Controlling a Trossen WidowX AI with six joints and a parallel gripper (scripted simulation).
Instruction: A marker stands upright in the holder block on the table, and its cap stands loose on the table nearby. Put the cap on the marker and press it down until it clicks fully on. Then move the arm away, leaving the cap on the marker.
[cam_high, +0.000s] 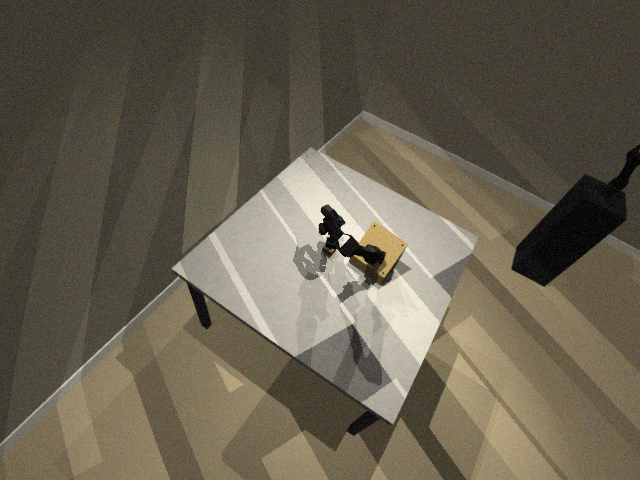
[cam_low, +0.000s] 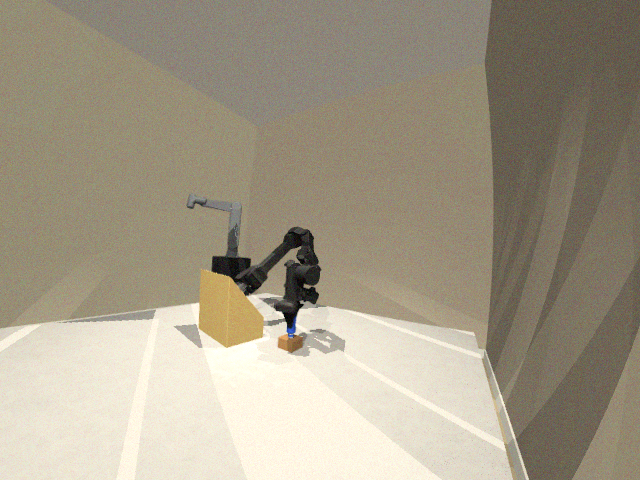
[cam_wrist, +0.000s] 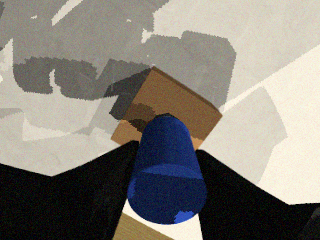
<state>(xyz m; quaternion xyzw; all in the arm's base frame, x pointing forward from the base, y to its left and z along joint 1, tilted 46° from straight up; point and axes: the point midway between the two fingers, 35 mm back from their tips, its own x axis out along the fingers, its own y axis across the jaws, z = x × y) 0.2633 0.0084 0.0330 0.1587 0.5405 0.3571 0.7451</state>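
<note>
The blue cap is 1 cm above my gripper tip. From my gripper tip the other things lie so: brown holder block: 6 cm below.
</note>
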